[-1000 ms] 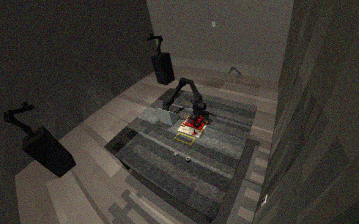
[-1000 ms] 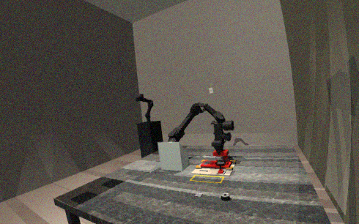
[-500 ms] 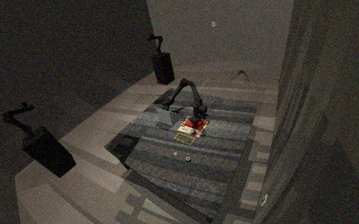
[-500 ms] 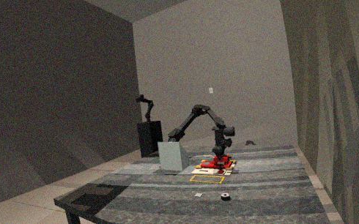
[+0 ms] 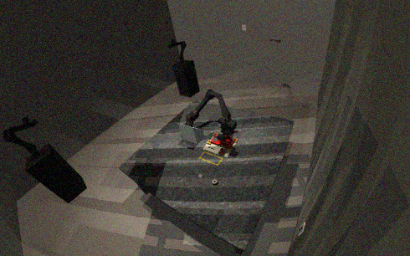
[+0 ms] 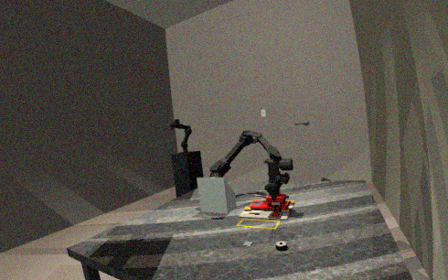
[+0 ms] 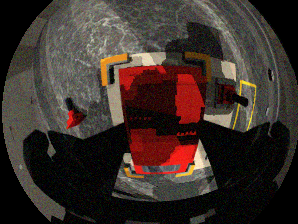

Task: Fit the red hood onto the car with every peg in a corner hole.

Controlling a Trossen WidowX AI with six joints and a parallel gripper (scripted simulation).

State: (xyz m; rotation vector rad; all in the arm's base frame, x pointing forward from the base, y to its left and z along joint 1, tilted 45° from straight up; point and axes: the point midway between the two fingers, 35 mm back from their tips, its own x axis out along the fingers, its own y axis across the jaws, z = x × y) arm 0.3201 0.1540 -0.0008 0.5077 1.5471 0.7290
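My gripper tip is 1 cm below the red hood.
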